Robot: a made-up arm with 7 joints.
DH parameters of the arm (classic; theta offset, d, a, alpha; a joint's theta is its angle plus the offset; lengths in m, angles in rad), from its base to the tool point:
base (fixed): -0.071 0 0 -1.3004
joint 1: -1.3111 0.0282 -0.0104 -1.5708
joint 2: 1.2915 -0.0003 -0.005 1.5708
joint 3: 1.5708 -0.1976 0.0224 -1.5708
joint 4: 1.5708 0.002 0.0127 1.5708
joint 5: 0 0.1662 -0.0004 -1.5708
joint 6: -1.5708 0 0.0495 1.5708
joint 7: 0 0.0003 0 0
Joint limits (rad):
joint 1: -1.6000..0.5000
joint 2: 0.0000..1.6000
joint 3: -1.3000..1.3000
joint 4: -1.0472..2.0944
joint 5: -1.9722..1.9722
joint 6: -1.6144..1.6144
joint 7: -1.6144..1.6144
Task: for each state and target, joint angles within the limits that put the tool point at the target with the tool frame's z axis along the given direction. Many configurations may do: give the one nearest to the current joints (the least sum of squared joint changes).
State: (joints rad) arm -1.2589 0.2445 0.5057 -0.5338 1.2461 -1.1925 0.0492
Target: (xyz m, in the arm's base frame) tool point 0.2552 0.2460 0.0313 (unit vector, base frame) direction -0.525 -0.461 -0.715
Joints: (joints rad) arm -0.8517 1.0396 0.5783 0.3492 1.6882 -1.4471 0.0492
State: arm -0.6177 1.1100 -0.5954 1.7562 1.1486 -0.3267 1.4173
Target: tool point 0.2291 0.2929 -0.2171 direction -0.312 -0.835 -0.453
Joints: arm -0.8833 0.8843 -0.7023 1.5706 1.2600 -0.5462 1.4173
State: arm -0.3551 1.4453 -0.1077 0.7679 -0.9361 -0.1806 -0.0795
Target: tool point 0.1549 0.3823 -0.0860 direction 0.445 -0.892 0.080
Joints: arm -0.2124 1.5173 -0.4785 0.9761 -0.3142 -0.5096 -0.0795
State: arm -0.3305 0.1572 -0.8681 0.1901 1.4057 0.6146 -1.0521
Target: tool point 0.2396 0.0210 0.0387 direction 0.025 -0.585 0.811
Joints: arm -0.9728 0.0652 -0.0170 -0.5577 1.2903 1.0646 -1.0521
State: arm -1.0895 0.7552 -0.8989 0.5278 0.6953 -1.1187 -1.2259
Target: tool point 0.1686 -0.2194 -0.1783 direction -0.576 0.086 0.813
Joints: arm -0.9655 0.0000 -1.2920 0.3388 -0.0546 -0.3075 -1.2259
